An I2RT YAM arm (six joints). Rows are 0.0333 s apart.
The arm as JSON. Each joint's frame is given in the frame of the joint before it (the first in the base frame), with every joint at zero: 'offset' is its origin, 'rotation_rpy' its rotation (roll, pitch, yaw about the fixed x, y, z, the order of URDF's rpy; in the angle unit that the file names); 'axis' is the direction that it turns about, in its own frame. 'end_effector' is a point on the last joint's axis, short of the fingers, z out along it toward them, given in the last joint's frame.
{
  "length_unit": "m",
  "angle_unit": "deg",
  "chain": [
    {
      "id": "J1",
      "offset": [
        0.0,
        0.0,
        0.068
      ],
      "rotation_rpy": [
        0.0,
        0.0,
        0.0
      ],
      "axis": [
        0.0,
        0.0,
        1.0
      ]
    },
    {
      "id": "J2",
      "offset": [
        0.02,
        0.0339,
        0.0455
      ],
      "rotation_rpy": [
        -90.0,
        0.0,
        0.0
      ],
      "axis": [
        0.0,
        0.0,
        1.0
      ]
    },
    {
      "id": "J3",
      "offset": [
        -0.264,
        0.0,
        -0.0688
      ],
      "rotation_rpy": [
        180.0,
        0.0,
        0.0
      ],
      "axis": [
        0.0,
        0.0,
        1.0
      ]
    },
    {
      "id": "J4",
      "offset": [
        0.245,
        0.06,
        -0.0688
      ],
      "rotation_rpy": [
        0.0,
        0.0,
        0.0
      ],
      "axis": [
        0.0,
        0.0,
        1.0
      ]
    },
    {
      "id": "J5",
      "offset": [
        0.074,
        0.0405,
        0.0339
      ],
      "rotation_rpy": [
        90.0,
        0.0,
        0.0
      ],
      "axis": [
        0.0,
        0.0,
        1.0
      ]
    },
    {
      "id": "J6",
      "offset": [
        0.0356,
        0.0,
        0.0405
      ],
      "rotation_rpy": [
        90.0,
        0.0,
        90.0
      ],
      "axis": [
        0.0,
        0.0,
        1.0
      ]
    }
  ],
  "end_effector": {
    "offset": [
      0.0,
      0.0,
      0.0
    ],
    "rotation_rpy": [
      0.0,
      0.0,
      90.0
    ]
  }
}
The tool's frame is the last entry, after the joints.
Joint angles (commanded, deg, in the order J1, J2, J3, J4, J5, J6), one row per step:
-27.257, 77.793, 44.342, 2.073, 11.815, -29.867
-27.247, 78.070, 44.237, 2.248, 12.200, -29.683
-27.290, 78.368, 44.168, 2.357, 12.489, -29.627
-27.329, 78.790, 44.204, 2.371, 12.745, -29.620
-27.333, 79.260, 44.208, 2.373, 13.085, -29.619
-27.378, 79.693, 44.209, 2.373, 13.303, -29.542
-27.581, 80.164, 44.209, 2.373, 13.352, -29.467
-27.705, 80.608, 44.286, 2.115, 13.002, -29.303
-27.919, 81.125, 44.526, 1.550, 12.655, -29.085
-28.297, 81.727, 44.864, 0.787, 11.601, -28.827
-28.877, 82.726, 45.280, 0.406, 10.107, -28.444
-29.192, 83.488, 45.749, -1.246, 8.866, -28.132
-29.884, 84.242, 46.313, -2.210, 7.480, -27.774
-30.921, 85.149, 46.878, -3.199, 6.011, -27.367
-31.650, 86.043, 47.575, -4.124, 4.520, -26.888
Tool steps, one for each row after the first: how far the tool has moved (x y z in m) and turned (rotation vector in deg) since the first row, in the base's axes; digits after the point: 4 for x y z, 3 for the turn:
0.0003, -0.0004, -0.0016, 0.035, 0.172, -0.412
0.0006, -0.0009, -0.0033, 0.054, 0.439, -0.730
0.0012, -0.0017, -0.0050, 0.107, 0.828, -0.990
0.0019, -0.0023, -0.0073, 0.156, 1.323, -1.281
0.0024, -0.0030, -0.0093, 0.296, 1.718, -1.549
0.0026, -0.0043, -0.0116, 0.534, 2.107, -1.830
0.0031, -0.0050, -0.0138, 1.090, 2.485, -1.744
0.0035, -0.0063, -0.0159, 1.782, 3.024, -1.783
0.0040, -0.0081, -0.0182, 2.946, 3.520, -1.427
0.0052, -0.0112, -0.0215, 4.404, 3.761, -0.991
0.0054, -0.0123, -0.0253, 6.177, 4.962, -0.504
0.0055, -0.0157, -0.0274, 7.718, 5.367, -0.308
0.0048, -0.0207, -0.0304, 9.466, 5.826, -0.446
0.0052, -0.0245, -0.0325, 11.177, 6.058, -0.318

